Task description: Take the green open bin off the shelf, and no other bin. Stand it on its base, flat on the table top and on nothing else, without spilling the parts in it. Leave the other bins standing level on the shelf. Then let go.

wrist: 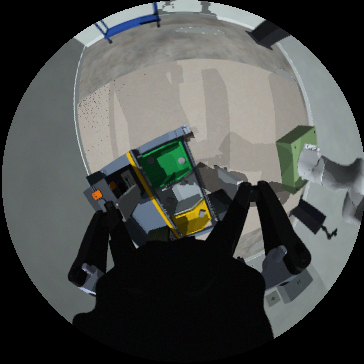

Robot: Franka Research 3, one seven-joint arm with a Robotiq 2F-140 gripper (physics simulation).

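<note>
The green open bin (167, 169) sits at the far end of a row in the blue-grey shelf (160, 140), its open top towards the camera. Two roundish grey shapes show in it. A grey bin (188, 194) stands beside it, and a yellow bin (190, 224) is nearest to me, with a small grey piece in it. My gripper (177, 183) is wide open and empty. Its left pad is over the shelf's left part, its right pad is past the shelf's right side. The pads are nearer the grey bin than the green one. Their height above the bins is hard to tell.
A yellow strip (146, 185) runs along the shelf left of the bins. An orange-marked part (97, 195) is near the left finger. A pale beige surface (145, 95) with shadows stretches beyond the shelf. A green block (287, 160) and white arm (330, 170) are at right, a blue cart (132, 27) far back.
</note>
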